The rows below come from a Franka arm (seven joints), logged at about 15 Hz.
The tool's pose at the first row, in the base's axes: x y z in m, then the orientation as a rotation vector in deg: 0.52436 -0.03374 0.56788 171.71 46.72 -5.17
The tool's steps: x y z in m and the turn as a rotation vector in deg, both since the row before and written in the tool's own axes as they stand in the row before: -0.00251 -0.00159 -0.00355 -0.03 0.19 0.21; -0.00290 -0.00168 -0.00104 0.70 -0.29 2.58; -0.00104 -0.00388 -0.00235 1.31 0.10 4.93; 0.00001 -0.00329 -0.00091 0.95 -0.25 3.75; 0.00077 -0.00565 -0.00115 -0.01 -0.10 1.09; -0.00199 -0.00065 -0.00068 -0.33 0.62 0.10; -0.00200 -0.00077 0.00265 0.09 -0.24 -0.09; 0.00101 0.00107 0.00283 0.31 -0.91 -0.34; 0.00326 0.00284 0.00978 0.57 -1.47 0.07; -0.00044 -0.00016 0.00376 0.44 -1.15 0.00; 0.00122 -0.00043 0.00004 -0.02 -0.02 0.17; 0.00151 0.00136 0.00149 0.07 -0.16 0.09; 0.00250 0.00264 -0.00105 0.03 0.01 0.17; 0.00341 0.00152 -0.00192 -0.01 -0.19 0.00; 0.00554 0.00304 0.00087 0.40 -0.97 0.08
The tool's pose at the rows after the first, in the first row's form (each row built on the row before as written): 0.52156 -0.03347 0.57156 171.82 46.42 -4.87; 0.51826 -0.03343 0.57275 173.33 42.63 -5.53; 0.51567 -0.03038 0.57513 176.13 35.29 -5.80; 0.51447 -0.02732 0.57606 -176.97 -29.42 6.45; 0.51346 -0.02172 0.57727 -177.30 -27.75 6.61; 0.51142 -0.02171 0.57810 -177.59 -27.65 5.58; 0.50912 -0.02160 0.57559 -177.50 -27.78 5.97; 0.51022 -0.02233 0.57269 -177.19 -28.26 7.45; 0.51338 -0.02407 0.56262 -176.77 -28.07 9.85; 0.51250 -0.02407 0.55893 -176.41 -28.00 11.71; 0.51351 -0.02328 0.55875 -176.48 -27.75 11.74; 0.51515 -0.02412 0.55703 -176.45 -27.60 12.00; 0.51845 -0.02587 0.55765 -176.47 -27.33 11.99; 0.52239 -0.02628 0.55905 -176.49 -27.34 12.28; 0.52841 -0.02751 0.55734 -176.16 -27.15 13.85
